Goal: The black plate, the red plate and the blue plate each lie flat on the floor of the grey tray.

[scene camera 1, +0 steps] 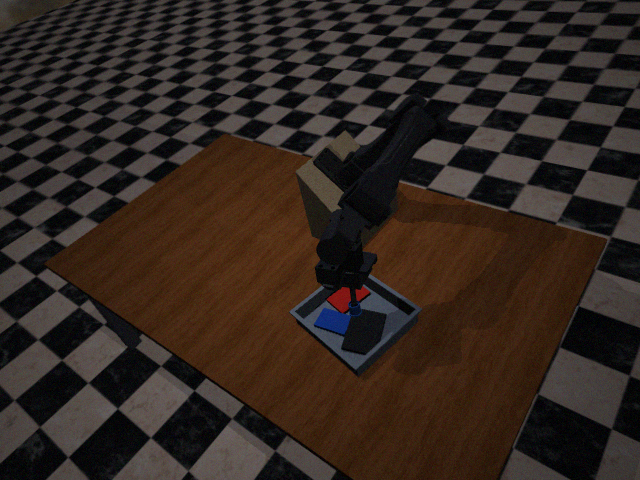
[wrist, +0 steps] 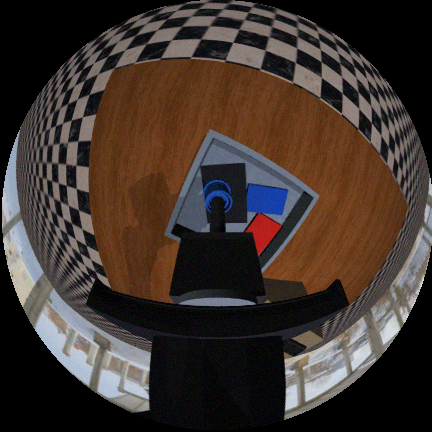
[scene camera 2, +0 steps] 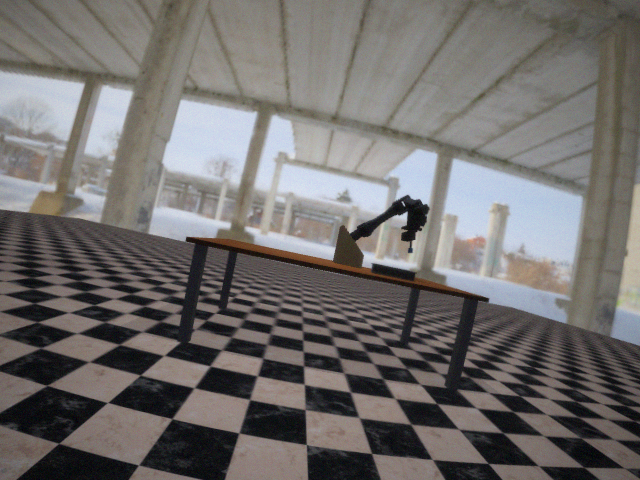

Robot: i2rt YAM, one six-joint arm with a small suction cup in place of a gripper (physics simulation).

Scene:
black plate: scene camera 1; wrist; not seen in scene camera 2 (hidden by a grey tray)
same spot on black plate: [wrist: 233, 174] = [scene camera 1: 352, 342]

